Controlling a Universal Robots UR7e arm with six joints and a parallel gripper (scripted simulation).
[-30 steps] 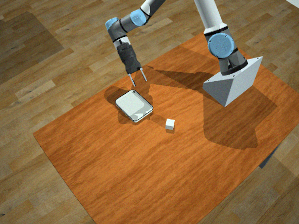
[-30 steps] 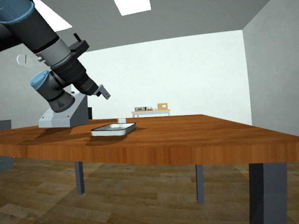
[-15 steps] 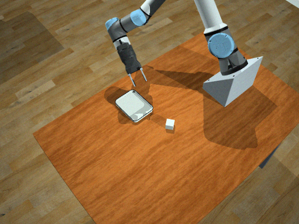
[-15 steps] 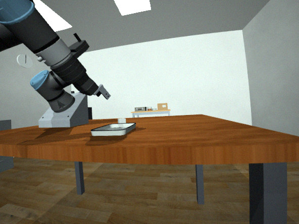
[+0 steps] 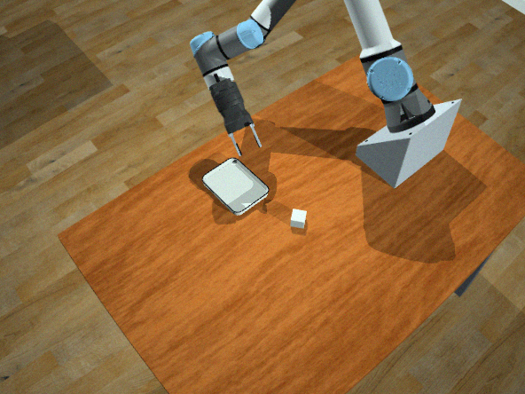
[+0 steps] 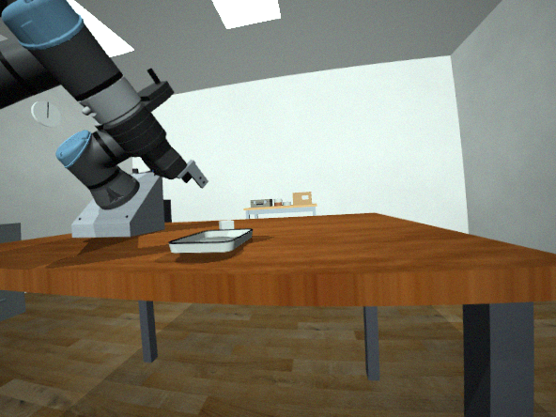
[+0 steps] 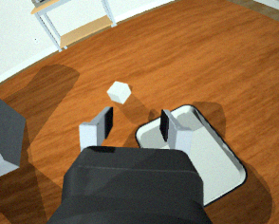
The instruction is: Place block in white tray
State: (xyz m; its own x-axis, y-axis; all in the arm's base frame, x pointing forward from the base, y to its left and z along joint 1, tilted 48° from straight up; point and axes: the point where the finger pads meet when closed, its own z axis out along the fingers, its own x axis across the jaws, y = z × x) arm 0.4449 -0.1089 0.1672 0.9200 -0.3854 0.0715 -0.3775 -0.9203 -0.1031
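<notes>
Now: hand 20 mm past the white block, 200 mm to the right of it and 130 mm above it. Also, from my hand: white tray: 50 mm ahead, 140 mm below.
</notes>
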